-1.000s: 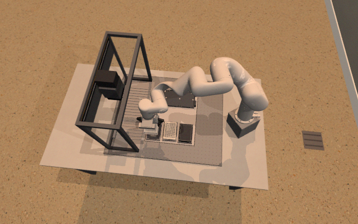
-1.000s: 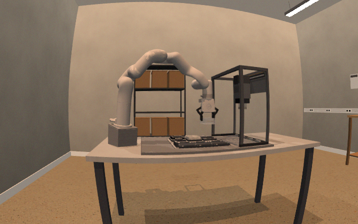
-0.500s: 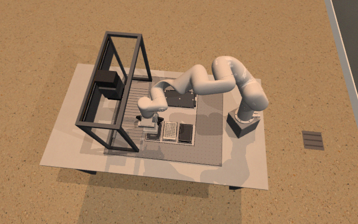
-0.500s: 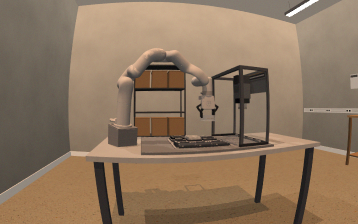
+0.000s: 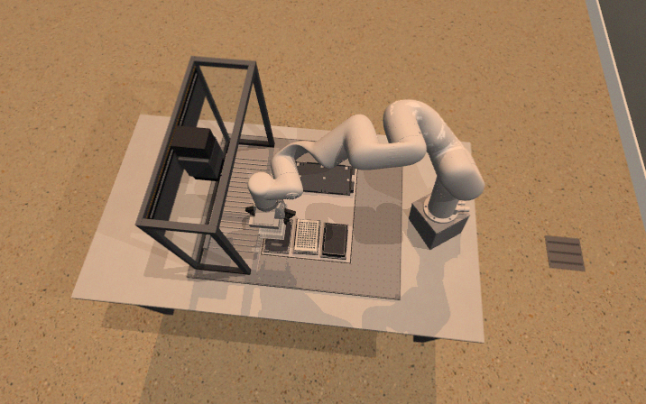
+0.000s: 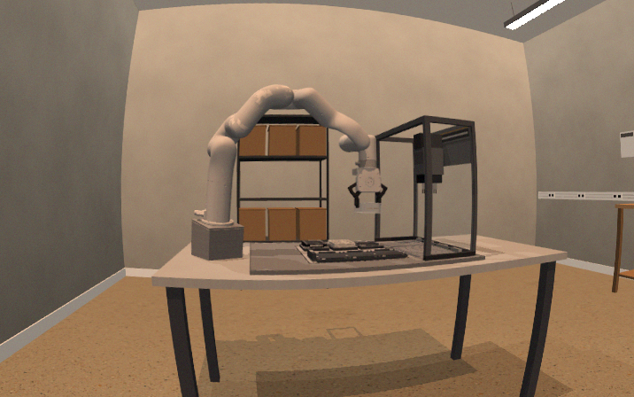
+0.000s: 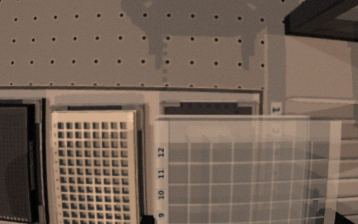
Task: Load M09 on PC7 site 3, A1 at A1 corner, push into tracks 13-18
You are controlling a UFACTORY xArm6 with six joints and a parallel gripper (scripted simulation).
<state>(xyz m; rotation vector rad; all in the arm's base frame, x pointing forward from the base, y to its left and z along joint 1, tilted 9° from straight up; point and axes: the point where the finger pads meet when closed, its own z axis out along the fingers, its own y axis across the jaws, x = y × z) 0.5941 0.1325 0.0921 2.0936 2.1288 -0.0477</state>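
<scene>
Right now my hand is 26 cm to the left of the dark plate carrier PC7, 16 cm above it and 11 cm past it. The rest, counted from my hand: white 96-well plate M06 (15 cm below, 11 cm behind); then nest S3 (17 cm below); then deep-well block M09 (1 cm below).
</scene>
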